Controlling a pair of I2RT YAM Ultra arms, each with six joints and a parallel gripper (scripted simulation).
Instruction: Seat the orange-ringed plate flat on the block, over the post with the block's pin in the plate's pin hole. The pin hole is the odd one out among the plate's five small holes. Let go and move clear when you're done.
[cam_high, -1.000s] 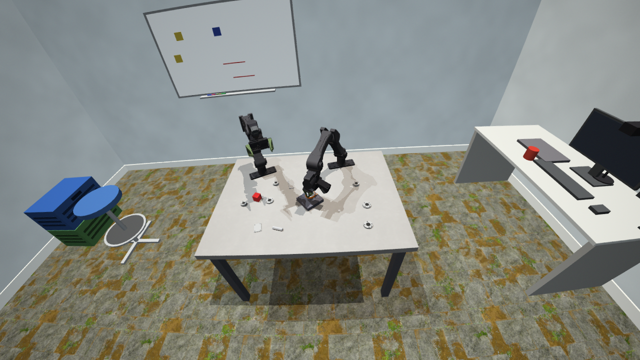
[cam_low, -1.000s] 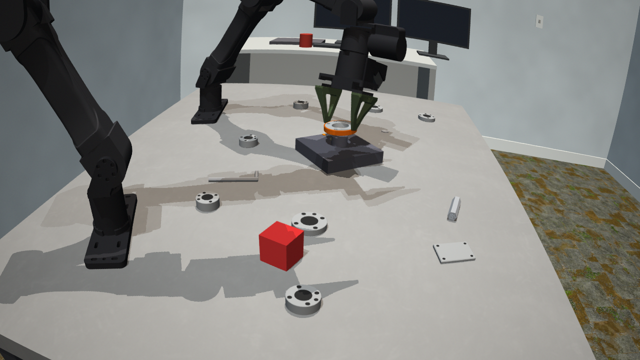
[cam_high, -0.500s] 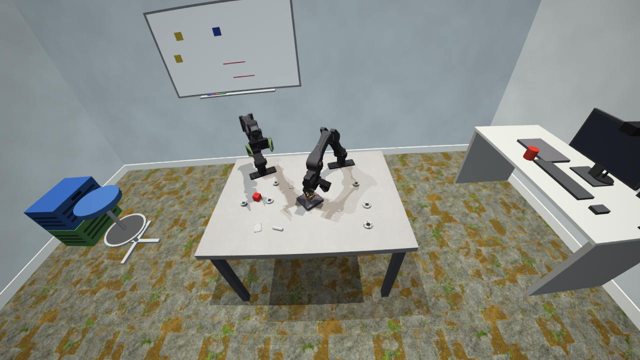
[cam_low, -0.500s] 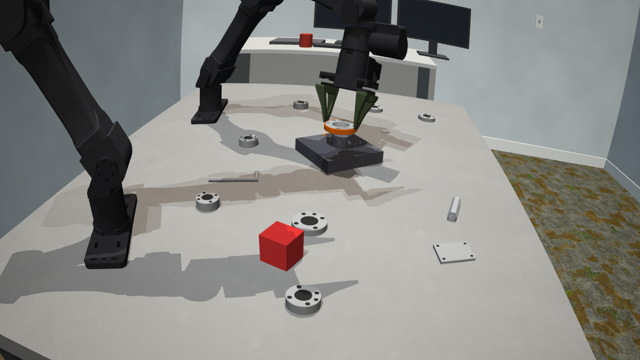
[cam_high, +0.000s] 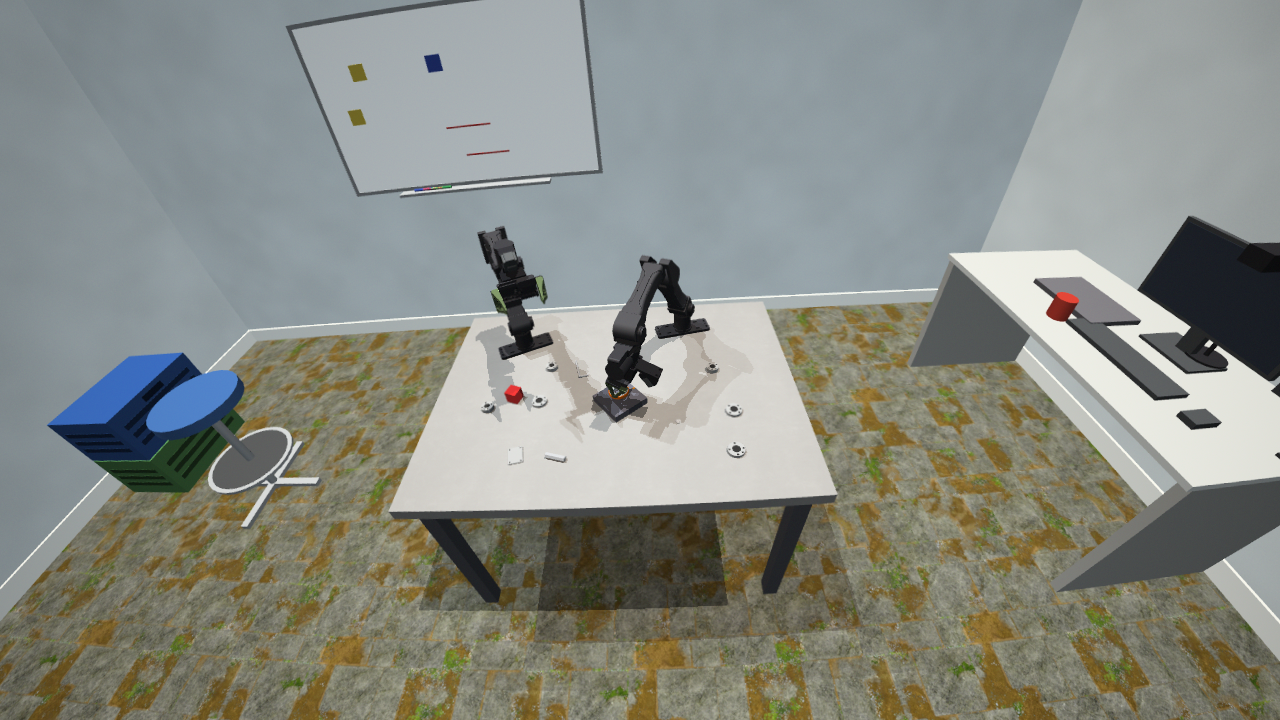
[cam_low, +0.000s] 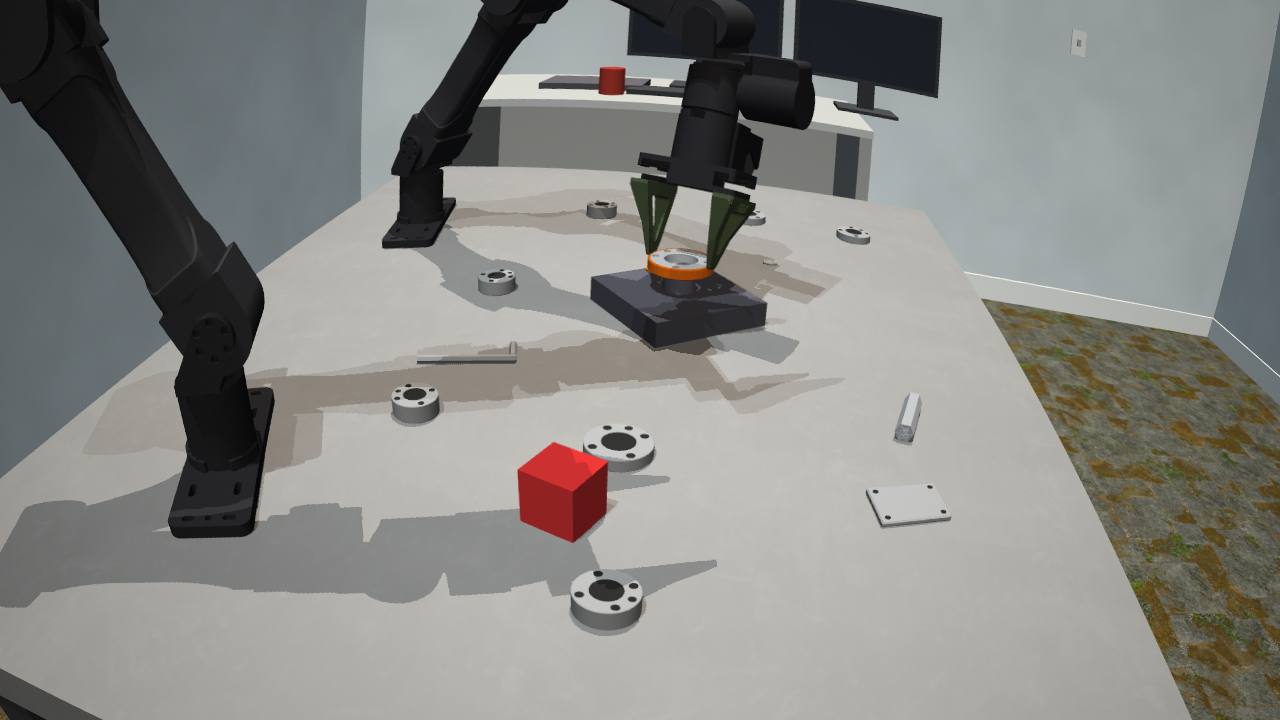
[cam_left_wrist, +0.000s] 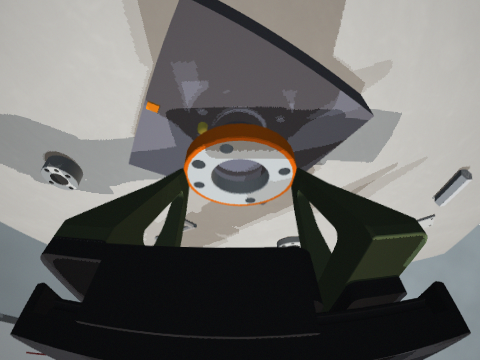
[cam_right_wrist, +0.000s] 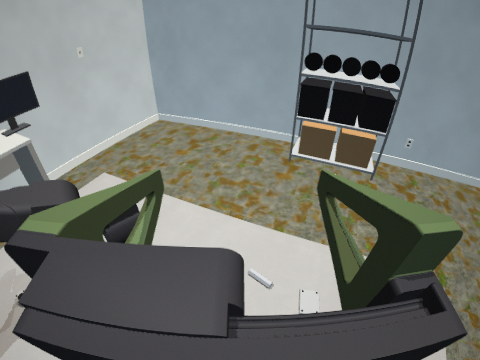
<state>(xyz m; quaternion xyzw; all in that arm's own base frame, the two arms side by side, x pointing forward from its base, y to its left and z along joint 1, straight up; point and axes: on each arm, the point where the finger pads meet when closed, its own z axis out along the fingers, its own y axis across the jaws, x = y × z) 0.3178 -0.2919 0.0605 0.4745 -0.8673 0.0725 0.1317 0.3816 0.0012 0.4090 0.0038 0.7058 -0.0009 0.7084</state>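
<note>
Now: the dark block 2 cm behind my left hand, 2 cm to the left of it and 4 cm below it. From my left hand the other things lie so: allen key (16 cm behind, 13 cm to the right, 6 cm below); then hex bar (19 cm ahead, 20 cm to the right, 5 cm below); then red cube (7 cm behind, 34 cm to the right, 4 cm below).
</note>
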